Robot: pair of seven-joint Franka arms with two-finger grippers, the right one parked.
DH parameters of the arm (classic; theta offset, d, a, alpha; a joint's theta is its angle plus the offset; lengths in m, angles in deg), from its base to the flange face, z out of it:
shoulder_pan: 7.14 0.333 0 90
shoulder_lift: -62.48 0 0 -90
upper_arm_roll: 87.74 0.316 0.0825 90
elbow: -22.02 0 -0.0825 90
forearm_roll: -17.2 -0.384 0 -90
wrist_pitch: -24.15 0 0.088 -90
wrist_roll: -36.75 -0.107 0 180
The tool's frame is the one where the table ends.
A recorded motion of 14 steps. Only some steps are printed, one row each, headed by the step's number.
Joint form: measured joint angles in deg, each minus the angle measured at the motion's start. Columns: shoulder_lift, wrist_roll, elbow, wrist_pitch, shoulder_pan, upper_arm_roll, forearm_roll.
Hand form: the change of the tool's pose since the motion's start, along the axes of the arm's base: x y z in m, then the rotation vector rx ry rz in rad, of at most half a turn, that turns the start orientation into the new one. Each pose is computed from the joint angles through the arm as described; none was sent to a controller.
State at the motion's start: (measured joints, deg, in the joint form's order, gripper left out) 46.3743 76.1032 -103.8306 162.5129 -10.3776 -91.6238 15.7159
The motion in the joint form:
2: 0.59 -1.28 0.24 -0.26 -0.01 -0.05 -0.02
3: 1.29 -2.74 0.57 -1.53 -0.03 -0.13 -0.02
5: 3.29 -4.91 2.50 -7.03 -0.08 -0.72 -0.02
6: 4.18 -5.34 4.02 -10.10 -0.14 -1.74 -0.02
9: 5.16 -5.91 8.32 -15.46 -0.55 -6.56 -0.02
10: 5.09 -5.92 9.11 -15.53 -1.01 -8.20 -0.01
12: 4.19 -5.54 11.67 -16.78 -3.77 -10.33 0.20
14: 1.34 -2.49 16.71 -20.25 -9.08 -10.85 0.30
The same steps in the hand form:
2: 0.0017 -0.0007 0.0069 -0.0017 -0.0098 -0.0235
3: 0.0021 -0.0016 0.0141 -0.0019 -0.0056 -0.0506
5: 0.0041 -0.0074 0.0391 0.0002 0.0217 -0.0987
6: 0.0057 -0.0178 0.0546 -0.0006 0.0331 -0.1241
9: 0.0079 -0.0690 0.0898 -0.0124 0.0343 -0.2225
10: 0.0063 -0.0896 0.0955 -0.0194 0.0231 -0.2584
12: 0.0008 -0.1385 0.1054 -0.0329 0.0175 -0.3329
14: -0.0062 -0.1985 0.1110 -0.0372 0.0429 -0.3774

